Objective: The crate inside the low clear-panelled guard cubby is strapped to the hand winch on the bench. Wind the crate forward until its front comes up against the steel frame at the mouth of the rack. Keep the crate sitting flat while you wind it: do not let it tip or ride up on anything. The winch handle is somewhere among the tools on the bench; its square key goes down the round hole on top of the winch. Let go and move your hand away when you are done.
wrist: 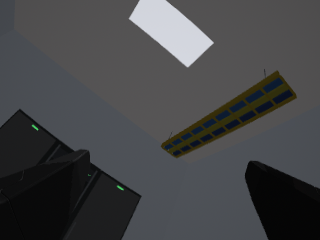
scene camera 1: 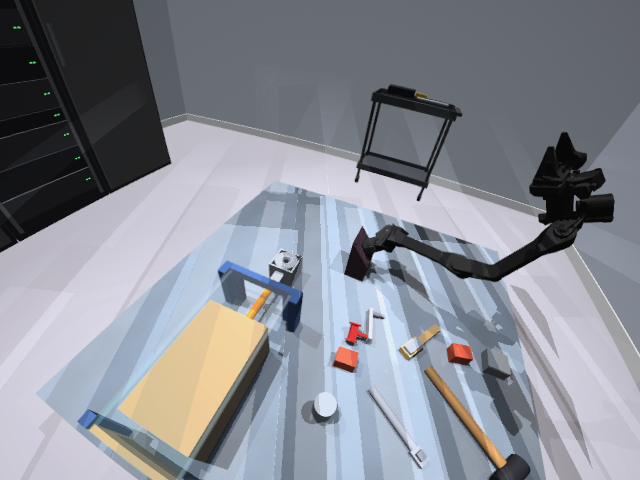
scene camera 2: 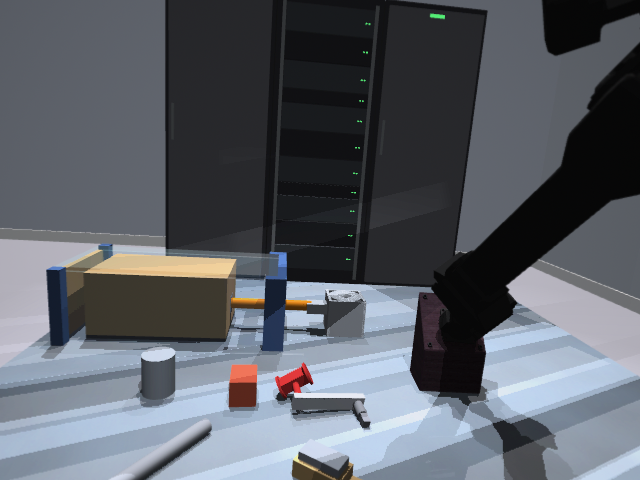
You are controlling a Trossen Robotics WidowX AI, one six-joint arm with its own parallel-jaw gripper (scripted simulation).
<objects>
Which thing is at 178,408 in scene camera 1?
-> A clear-panelled cubby.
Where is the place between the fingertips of my gripper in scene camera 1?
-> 557,139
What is my gripper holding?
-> Nothing.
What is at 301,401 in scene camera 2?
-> A crank handle.
</objects>
